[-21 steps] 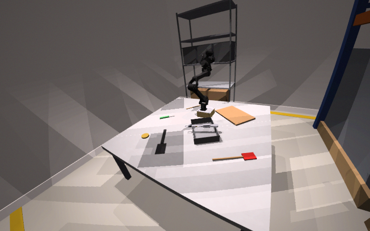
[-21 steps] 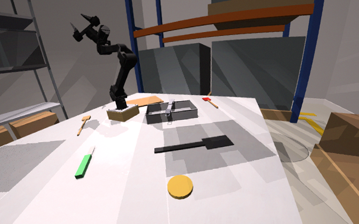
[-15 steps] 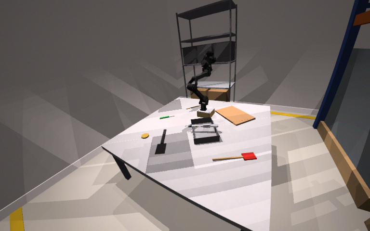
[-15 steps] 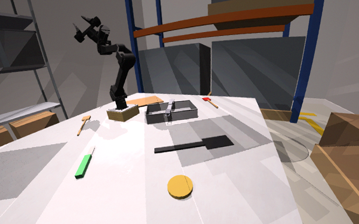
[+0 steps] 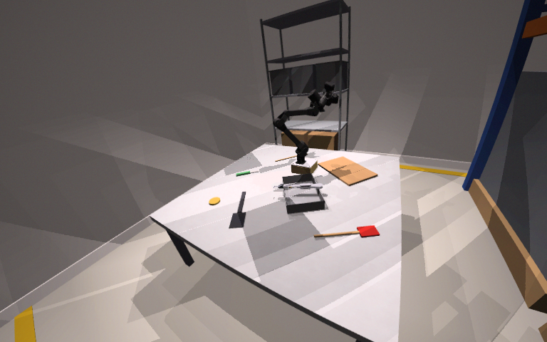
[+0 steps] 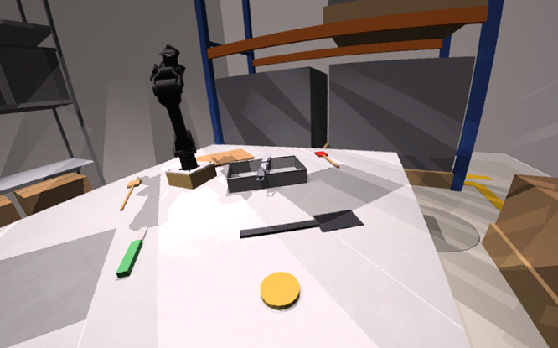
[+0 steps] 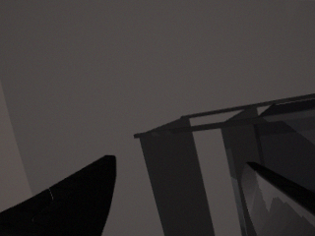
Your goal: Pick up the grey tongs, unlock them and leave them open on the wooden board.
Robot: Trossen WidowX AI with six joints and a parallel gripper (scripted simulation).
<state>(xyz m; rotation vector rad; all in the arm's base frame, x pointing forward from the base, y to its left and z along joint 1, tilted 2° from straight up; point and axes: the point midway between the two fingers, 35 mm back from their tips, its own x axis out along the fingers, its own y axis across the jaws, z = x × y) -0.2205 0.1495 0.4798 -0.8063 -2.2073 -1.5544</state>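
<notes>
Now: the roasting tin 56 cm ahead of my gripper tip, 5 cm to the right of it and 53 cm below it. Also, from my gripper tip: wooden board: 17 cm ahead, 13 cm to the left, 55 cm below; then red spatula: 76 cm ahead, 27 cm to the left, 55 cm below; then green-handled tool: 42 cm ahead, 55 cm to the right, 55 cm below.
</notes>
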